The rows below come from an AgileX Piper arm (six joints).
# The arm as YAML. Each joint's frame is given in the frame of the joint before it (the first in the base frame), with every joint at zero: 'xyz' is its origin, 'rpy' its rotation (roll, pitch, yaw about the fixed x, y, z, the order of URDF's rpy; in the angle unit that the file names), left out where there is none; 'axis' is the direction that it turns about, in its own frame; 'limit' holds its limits. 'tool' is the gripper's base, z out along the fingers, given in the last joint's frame.
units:
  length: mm
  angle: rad
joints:
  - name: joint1
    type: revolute
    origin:
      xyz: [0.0, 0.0, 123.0]
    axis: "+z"
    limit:
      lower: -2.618
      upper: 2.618
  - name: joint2
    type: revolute
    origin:
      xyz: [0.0, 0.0, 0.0]
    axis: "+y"
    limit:
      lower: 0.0
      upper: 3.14
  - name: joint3
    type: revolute
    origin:
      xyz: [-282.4, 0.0, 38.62]
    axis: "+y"
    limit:
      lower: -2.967
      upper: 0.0
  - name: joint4
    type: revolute
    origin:
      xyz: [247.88, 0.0, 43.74]
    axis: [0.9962, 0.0, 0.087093]
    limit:
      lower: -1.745
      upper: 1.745
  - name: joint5
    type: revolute
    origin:
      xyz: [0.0, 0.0, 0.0]
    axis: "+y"
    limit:
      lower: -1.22
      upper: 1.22
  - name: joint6
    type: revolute
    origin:
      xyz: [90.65, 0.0, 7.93]
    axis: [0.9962, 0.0, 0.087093]
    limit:
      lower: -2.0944
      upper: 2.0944
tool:
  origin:
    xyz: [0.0, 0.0, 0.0]
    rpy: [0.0, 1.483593, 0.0]
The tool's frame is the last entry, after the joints.
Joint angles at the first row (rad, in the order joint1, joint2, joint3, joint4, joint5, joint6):
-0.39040 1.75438 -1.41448 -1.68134 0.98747 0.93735
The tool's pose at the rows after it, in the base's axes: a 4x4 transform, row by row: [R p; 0 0 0 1], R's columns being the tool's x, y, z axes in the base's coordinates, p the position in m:
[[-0.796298 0.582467 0.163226 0.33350], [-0.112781 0.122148 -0.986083 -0.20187], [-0.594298 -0.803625 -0.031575 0.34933], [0 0 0 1]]
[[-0.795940 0.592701 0.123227 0.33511], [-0.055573 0.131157 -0.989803 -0.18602], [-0.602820 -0.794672 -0.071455 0.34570], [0 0 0 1]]
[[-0.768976 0.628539 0.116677 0.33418], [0.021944 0.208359 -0.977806 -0.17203], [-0.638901 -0.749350 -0.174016 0.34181], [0 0 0 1]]
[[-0.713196 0.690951 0.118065 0.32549], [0.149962 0.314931 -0.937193 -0.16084], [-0.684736 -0.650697 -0.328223 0.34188], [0 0 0 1]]
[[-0.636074 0.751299 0.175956 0.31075], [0.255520 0.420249 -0.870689 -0.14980], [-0.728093 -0.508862 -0.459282 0.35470], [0 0 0 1]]
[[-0.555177 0.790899 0.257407 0.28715], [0.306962 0.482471 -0.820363 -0.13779], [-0.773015 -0.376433 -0.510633 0.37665], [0 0 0 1]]
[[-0.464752 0.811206 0.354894 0.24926], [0.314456 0.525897 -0.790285 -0.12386], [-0.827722 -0.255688 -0.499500 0.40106], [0 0 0 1]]
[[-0.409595 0.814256 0.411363 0.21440], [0.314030 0.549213 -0.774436 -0.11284], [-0.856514 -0.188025 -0.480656 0.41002], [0 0 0 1]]
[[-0.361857 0.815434 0.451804 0.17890], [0.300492 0.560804 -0.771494 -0.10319], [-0.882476 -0.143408 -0.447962 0.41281], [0 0 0 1]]
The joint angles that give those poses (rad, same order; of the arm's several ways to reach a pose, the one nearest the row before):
-0.33840 1.75436 -1.41447 -1.67291 1.07704 0.90710
-0.28801 1.75438 -1.41449 -1.60431 1.15438 0.89379
-0.25127 1.73818 -1.41449 -1.47768 1.17344 0.89091
-0.23561 1.69531 -1.41449 -1.28684 1.16963 0.88481
-0.23502 1.61638 -1.41449 -1.09669 1.13297 0.86085
-0.23500 1.50497 -1.39307 -0.97564 1.09975 0.84400
-0.23501 1.34538 -1.32879 -0.90785 1.05573 0.83779
-0.23501 1.20807 -1.24567 -0.87484 1.02858 0.83578
-0.23500 1.07010 -1.15375 -0.86778 1.00765 0.83781

